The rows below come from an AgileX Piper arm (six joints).
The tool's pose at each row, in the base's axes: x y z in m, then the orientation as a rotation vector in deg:
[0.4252 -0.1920 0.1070 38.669 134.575 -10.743]
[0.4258 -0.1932 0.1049 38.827 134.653 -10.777]
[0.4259 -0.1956 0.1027 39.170 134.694 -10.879]
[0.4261 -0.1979 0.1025 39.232 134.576 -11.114]
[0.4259 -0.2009 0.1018 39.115 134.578 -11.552]
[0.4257 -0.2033 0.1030 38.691 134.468 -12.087]
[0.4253 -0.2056 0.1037 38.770 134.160 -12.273]
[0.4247 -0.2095 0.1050 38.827 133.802 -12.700]
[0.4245 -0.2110 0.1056 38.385 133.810 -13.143]
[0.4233 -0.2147 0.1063 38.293 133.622 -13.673]
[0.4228 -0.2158 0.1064 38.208 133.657 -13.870]
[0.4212 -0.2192 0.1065 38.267 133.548 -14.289]
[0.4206 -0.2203 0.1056 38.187 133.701 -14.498]
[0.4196 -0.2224 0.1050 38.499 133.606 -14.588]
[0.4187 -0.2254 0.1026 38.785 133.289 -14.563]
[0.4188 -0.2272 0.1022 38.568 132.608 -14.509]
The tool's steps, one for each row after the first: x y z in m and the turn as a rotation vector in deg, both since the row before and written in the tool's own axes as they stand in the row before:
[0.0005 -0.0008 0.0023 0.085 0.108 0.078]
[0.0003 -0.0021 0.0025 0.186 0.110 0.195]
[-0.0010 -0.0019 0.0010 0.169 -0.129 0.010]
[-0.0007 -0.0027 0.0014 0.273 -0.091 -0.195]
[-0.0017 -0.0021 -0.0003 0.230 -0.287 -0.399]
[-0.0011 -0.0021 0.0000 0.116 -0.294 0.084]
[-0.0021 -0.0036 -0.0001 0.274 -0.379 0.018]
[-0.0009 -0.0014 -0.0001 0.174 -0.167 -0.419]
[-0.0012 -0.0038 0.0000 0.324 -0.270 -0.156]
[-0.0002 -0.0012 0.0000 0.117 -0.015 -0.120]
[-0.0004 -0.0037 0.0002 0.304 -0.140 -0.045]
[0.0005 -0.0013 0.0007 0.141 0.096 -0.152]
[0.0002 -0.0023 0.0006 0.153 -0.017 0.210]
[0.0010 -0.0030 0.0023 0.037 -0.216 0.285]
[-0.0005 -0.0015 0.0010 -0.190 -0.689 0.056]

